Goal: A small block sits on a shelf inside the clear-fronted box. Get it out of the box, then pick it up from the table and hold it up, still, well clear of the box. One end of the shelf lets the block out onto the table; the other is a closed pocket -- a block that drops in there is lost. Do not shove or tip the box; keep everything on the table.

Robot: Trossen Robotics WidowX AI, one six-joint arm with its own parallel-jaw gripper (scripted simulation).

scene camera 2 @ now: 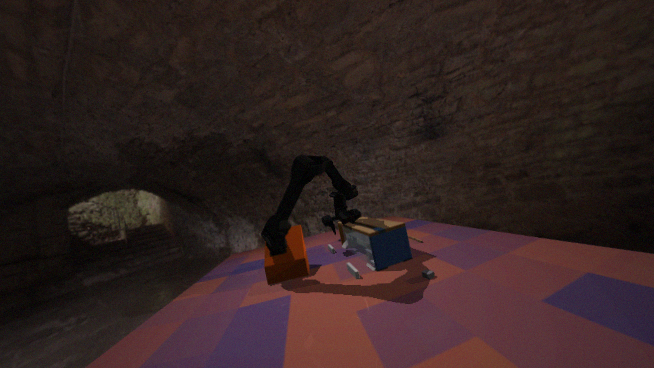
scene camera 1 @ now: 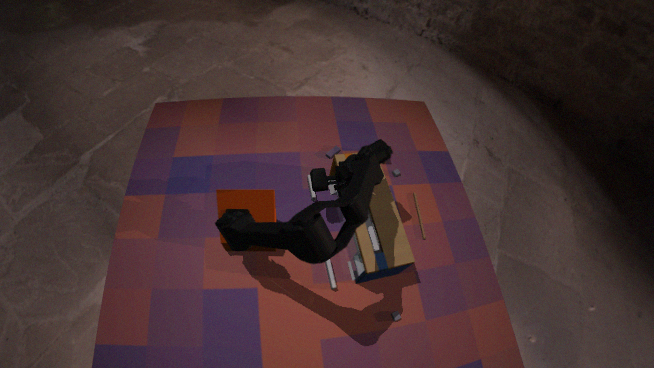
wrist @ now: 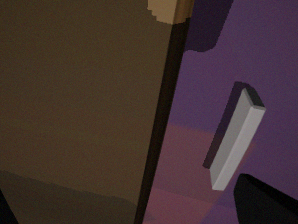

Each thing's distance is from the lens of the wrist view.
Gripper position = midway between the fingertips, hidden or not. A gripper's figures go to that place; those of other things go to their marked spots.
my gripper point(wrist: 147, 172): 10 cm
box point(wrist: 93, 93): 3 cm
